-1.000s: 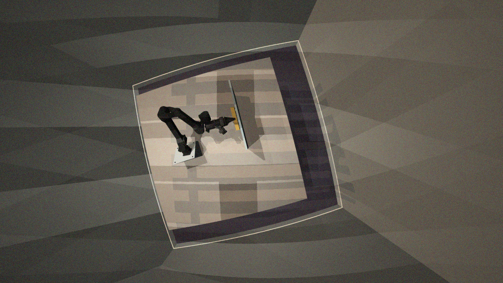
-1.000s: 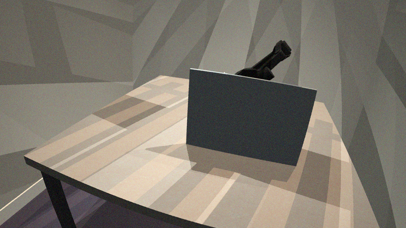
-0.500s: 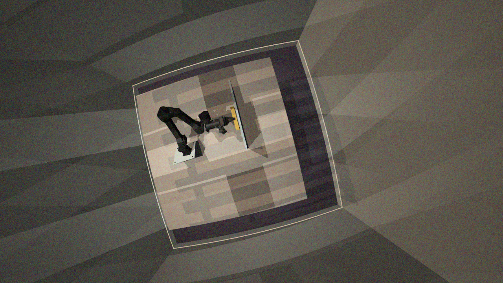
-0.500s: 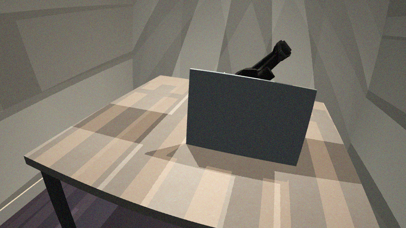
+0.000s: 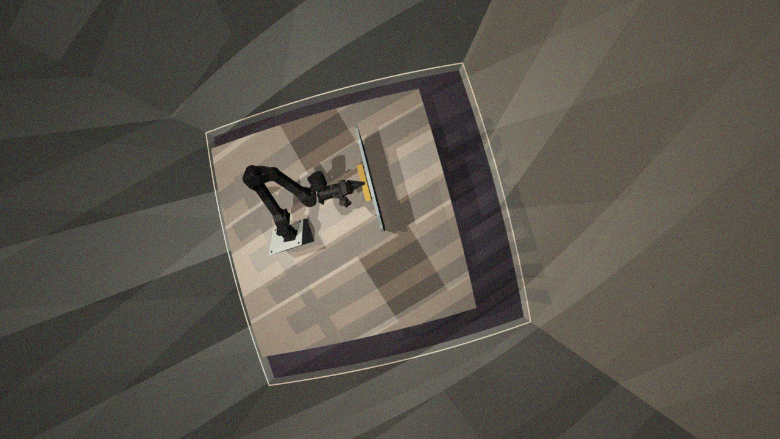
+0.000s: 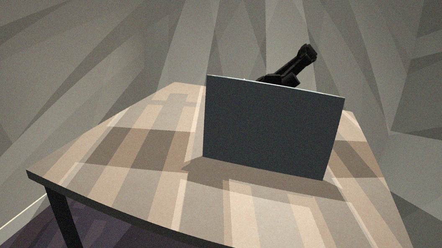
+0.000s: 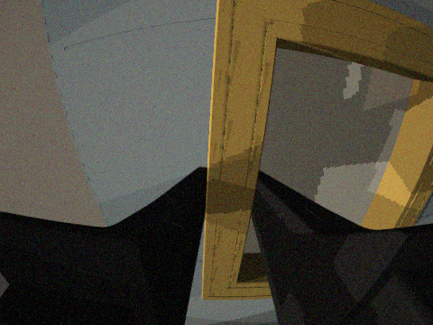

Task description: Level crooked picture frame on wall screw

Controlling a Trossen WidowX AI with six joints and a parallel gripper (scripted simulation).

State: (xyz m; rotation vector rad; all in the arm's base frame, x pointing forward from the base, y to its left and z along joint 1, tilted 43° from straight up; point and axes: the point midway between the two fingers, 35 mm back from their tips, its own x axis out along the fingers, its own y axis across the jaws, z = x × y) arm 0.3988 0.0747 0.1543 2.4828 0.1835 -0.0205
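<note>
Right now the yellow picture frame is 1 cm to the left of my gripper tip and 5 cm below it. Also, from my gripper tip: grey-blue wall panel: 2 cm ahead, 1 cm to the left, 7 cm below.
</note>
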